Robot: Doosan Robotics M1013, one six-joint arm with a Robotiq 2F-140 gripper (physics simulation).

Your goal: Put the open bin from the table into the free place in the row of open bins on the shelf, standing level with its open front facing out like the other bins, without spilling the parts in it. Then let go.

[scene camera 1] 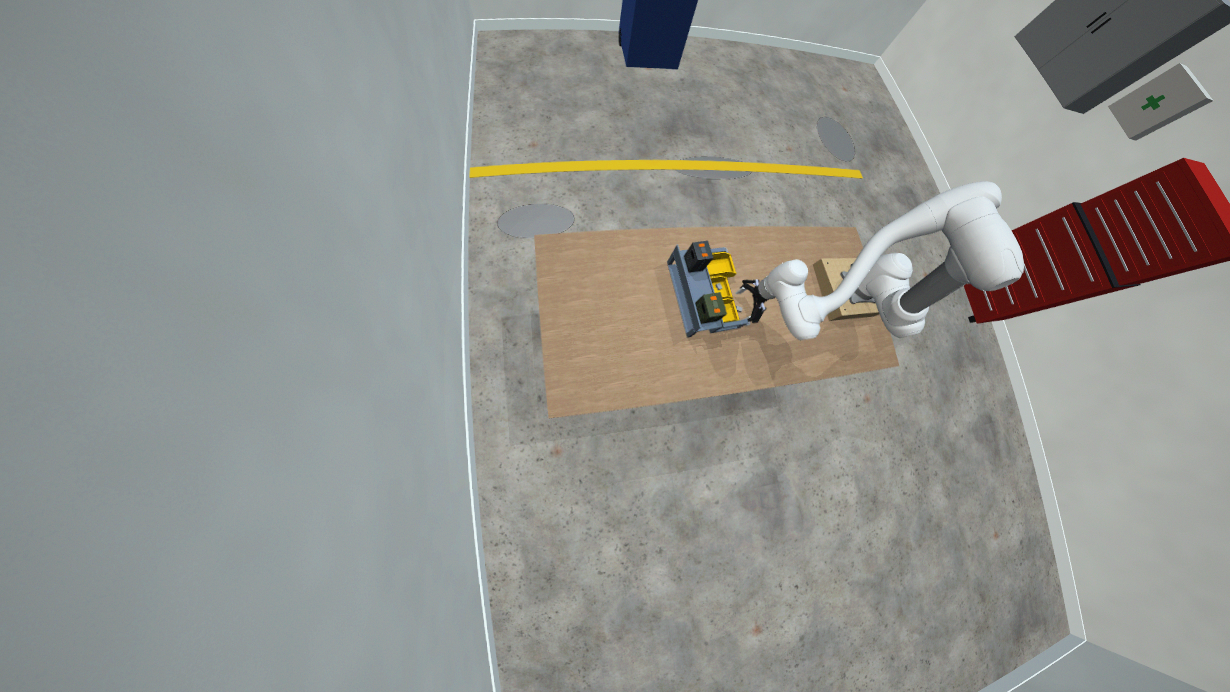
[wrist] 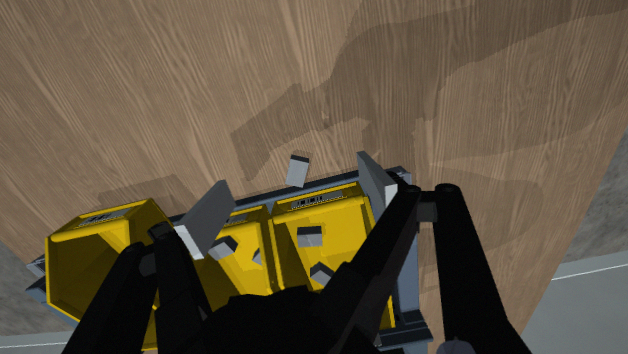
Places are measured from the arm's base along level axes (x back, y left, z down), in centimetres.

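Where they show: gripper, between the fingertips: (scene camera 1: 741, 306) (wrist: 292, 179); arm's base, origin of its link: (scene camera 1: 858, 287).
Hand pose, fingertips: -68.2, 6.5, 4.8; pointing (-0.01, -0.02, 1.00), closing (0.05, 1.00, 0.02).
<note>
Things, the pixels of their top centre, and the offset from my fingertips, as dx, dy, dz. Level surfaces: height alone.
- loose grey block, centre of its top: (wrist: 296, 173) -0.2, +0.2, +1.7
- dark case, centre of its top: (scene camera 1: 703, 250) -23.5, -19.0, -19.0
- green case, centre of its top: (scene camera 1: 715, 304) -21.3, +4.0, -16.5
- wooden table, height of its surface: dz +3.3
Three yellow open bins stand side by side in the blue-grey shelf (scene camera 1: 688, 296) (wrist: 409, 285). The end bin (scene camera 1: 720, 263) (wrist: 85, 260) sticks out farther at the front than the others and looks askew in the wrist view; whether it is level I cannot tell. The middle bin (scene camera 1: 720, 286) (wrist: 240, 270) and the other end bin (scene camera 1: 731, 308) (wrist: 345, 225) hold small grey blocks. A loose grey block (wrist: 298, 171) lies on the table in front of the shelf. My gripper (scene camera 1: 747, 301) (wrist: 292, 179) is open and empty, in front of the bin row; its fingers partly hide the bins.
A dark case (scene camera 1: 698, 255) and a green case (scene camera 1: 710, 307) stand on top of the shelf. The shelf stands on the wooden table (scene camera 1: 602, 344). The arm's base stands by a pale wooden block (scene camera 1: 827, 279). A red drawer cabinet (scene camera 1: 1143, 223) is behind the arm.
</note>
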